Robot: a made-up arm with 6 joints. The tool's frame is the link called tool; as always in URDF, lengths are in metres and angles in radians. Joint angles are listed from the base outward.
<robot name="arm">
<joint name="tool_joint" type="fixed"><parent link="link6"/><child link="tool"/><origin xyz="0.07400 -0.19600 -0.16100" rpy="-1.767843 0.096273 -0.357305"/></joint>
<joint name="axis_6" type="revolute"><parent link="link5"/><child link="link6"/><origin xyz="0.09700 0.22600 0.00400"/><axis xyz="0 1 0"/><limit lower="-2.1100" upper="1.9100"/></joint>
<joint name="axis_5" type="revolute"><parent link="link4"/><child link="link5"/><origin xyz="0.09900 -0.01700 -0.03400"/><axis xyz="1 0 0"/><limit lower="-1.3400" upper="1.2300"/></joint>
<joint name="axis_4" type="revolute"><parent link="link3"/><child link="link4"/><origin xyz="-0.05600 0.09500 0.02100"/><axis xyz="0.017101 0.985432 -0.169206"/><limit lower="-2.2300" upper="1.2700"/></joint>
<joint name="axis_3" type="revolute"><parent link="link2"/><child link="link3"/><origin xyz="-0.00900 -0.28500 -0.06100"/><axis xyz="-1 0 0"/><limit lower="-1.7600" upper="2.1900"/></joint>
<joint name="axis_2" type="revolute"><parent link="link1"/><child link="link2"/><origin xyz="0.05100 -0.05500 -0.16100"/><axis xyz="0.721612 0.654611 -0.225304"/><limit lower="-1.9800" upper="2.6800"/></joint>
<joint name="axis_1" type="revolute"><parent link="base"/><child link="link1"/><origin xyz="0.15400 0.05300 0.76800"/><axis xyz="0 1 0"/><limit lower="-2.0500" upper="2.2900"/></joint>
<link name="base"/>
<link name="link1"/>
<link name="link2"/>
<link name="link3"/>
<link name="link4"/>
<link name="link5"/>
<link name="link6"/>
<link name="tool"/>
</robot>
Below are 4 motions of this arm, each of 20 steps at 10 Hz.
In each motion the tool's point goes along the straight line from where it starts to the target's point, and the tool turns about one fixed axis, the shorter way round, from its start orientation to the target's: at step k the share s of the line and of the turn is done. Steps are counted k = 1, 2, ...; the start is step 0. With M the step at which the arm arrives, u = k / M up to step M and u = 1 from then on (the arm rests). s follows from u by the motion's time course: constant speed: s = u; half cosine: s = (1 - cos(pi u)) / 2; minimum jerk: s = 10 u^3 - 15 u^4 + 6 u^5.
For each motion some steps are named. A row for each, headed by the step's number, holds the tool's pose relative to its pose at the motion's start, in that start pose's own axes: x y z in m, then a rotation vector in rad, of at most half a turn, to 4 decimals.
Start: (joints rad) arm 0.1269 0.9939 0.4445 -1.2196 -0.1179 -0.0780
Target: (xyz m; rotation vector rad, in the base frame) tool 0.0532 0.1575 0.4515 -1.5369 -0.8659 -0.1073
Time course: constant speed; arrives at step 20
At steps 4, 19, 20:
4: -0.0696 -0.0186 0.0185 0.0266 -0.1829 -0.0577
19: -0.3304 -0.0883 0.0878 0.1266 -0.8686 -0.2740
20: -0.3478 -0.0930 0.0924 0.1332 -0.9143 -0.2885

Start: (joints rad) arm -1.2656 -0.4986 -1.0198 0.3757 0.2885 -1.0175
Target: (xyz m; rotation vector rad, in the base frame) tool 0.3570 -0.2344 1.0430 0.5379 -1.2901 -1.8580
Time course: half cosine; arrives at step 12
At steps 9, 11, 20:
9: 0.0691 -0.0818 -0.0788 0.0202 -0.0574 -0.9195
11: 0.0795 -0.0942 -0.0908 0.0233 -0.0662 -1.0589
20: 0.0809 -0.0959 -0.0923 0.0237 -0.0673 -1.0773

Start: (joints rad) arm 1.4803 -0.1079 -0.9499 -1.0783 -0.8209 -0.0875
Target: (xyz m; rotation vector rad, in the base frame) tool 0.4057 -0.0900 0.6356 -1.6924 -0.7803 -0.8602
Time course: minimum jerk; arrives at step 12
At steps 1, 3, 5, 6, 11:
1: -0.0007 -0.0018 0.0010 0.0039 -0.0016 -0.0078
3: -0.0148 -0.0367 0.0196 0.0799 -0.0327 -0.1578
5: -0.0497 -0.1229 0.0658 0.2675 -0.1095 -0.5283
6: -0.0717 -0.1773 0.0949 0.3859 -0.1579 -0.7621
11: -0.1427 -0.3528 0.1888 0.7679 -0.3143 -1.5165

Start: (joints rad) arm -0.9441 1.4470 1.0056 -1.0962 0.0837 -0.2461
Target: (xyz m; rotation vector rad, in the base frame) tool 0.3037 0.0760 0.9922 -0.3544 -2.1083 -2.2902
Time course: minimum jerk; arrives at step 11
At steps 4, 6, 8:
4: 0.0571 -0.0836 0.0164 -0.0511 -0.0840 -0.4691
6: 0.1300 -0.1905 0.0374 -0.1163 -0.1913 -1.0686
8: 0.1936 -0.2837 0.0556 -0.1733 -0.2850 -1.5919

